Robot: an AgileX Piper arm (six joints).
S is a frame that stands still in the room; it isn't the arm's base.
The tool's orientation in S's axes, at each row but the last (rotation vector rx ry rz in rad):
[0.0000 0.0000 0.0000]
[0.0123 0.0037 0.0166]
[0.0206 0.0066 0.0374]
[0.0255 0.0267 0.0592]
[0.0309 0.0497 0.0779]
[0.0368 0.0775 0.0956]
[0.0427 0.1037 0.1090]
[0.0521 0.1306 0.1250]
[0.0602 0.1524 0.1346]
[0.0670 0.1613 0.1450]
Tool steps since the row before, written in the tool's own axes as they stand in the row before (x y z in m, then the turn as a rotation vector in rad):
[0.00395 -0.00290 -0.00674 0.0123 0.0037 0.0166]
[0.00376 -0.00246 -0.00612 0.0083 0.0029 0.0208]
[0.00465 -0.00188 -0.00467 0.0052 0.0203 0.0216]
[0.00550 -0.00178 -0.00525 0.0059 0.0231 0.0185]
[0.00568 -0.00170 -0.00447 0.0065 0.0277 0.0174]
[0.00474 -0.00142 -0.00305 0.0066 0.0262 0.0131]
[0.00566 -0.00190 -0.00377 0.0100 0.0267 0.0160]
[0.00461 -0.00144 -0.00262 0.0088 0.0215 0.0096]
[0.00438 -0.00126 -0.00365 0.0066 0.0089 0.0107]
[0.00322 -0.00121 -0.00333 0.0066 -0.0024 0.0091]
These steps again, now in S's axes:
[0.00395 -0.00290 -0.00674 0.0123 0.0037 0.0166]
[0.00378 -0.00232 -0.00616 0.0083 0.0028 0.0208]
[0.00468 -0.00161 -0.00474 0.0046 0.0200 0.0220]
[0.00545 -0.00132 -0.00544 0.0050 0.0229 0.0189]
[0.00556 -0.00112 -0.00479 0.0052 0.0276 0.0180]
[0.00460 -0.00085 -0.00345 0.0051 0.0263 0.0136]
[0.00540 -0.00112 -0.00441 0.0087 0.0270 0.0162]
[0.00436 -0.00072 -0.00326 0.0073 0.0220 0.0097]
[0.00389 -0.00046 -0.00433 0.0070 0.0092 0.0102]
[0.00276 -0.00053 -0.00387 0.0083 -0.0019 0.0078]

